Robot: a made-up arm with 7 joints.
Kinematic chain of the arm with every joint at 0, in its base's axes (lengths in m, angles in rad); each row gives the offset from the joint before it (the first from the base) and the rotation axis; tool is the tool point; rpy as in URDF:
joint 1: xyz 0 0 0.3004 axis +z
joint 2: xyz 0 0 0 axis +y
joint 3: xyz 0 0 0.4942 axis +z
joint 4: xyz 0.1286 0 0 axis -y
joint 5: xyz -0.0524 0 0.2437 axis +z
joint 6: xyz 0 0 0 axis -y
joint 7: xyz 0.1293 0 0 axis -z
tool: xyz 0 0 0 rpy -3.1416 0 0
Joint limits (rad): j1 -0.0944..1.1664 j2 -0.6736..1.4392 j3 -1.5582..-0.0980 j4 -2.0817..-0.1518 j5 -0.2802..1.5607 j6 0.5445..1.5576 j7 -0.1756..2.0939
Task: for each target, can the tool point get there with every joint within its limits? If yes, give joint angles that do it. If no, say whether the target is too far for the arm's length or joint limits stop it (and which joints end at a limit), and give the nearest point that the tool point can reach.
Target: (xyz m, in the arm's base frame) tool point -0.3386 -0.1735 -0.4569
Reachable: no: joint limits stop it (at a limit: joint 1, joint 2, joint 4) | nearest point 0.3402 -0.1490 -0.0591 | short by 0.787 m
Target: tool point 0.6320 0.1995 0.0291
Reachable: yes | joints 0.3933 1.2265 -0.2815 -1.5806 1.3996 0.9196 1.7791
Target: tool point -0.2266 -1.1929 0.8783
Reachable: no: too far | nearest point -0.1157 -0.6089 0.8525 | short by 0.595 m
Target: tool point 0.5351 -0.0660 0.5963
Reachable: yes | joints 0.5648 0.2949 -0.8360 -1.7552 0.0329 0.9089 0.0162
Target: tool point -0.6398 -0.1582 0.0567
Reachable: no: joint limits stop it (at a limit: joint 1, joint 2, joint 3, joint 4, joint 5, joint 6) | nearest point -0.2387 -0.3527 0.5150 | short by 0.639 m
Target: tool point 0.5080 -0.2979 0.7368
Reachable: yes | joints 0.3521 0.4770 -1.3541 -1.3415 0.4340 0.9621 0.3993
